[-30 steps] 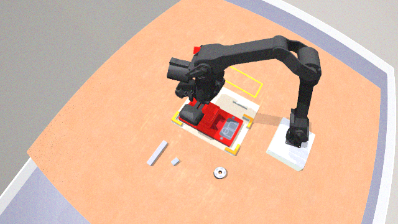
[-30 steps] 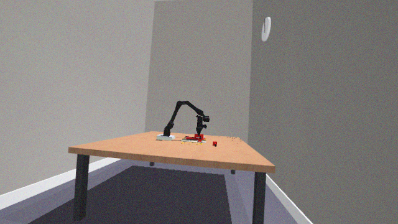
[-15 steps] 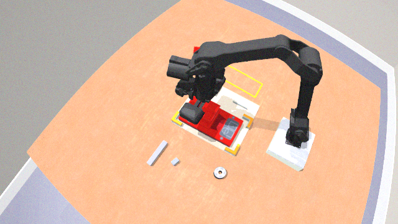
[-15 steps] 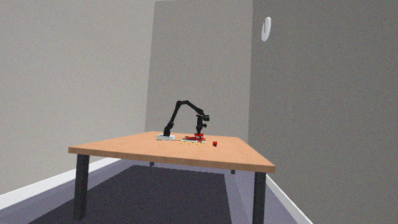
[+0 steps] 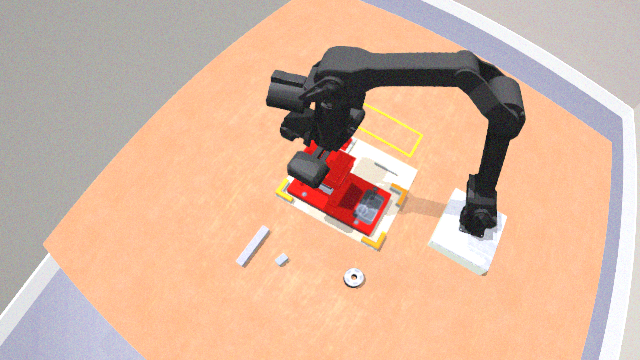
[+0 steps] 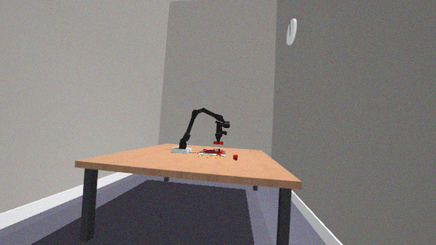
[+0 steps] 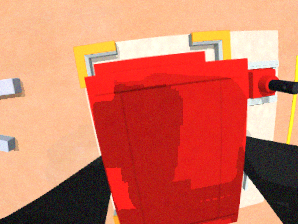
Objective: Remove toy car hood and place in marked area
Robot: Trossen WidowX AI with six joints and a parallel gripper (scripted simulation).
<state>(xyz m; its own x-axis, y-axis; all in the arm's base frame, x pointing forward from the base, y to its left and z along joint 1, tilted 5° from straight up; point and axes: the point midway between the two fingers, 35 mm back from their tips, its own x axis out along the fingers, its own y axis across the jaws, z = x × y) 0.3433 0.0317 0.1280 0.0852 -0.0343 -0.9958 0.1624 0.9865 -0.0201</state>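
My gripper tip is 8 cm above the grey engine block and 1 cm to the right of it. Round my gripper tip: red hood: 1 cm above; grey bar: 19 cm to the left, 10 cm below, 8 cm ahead.
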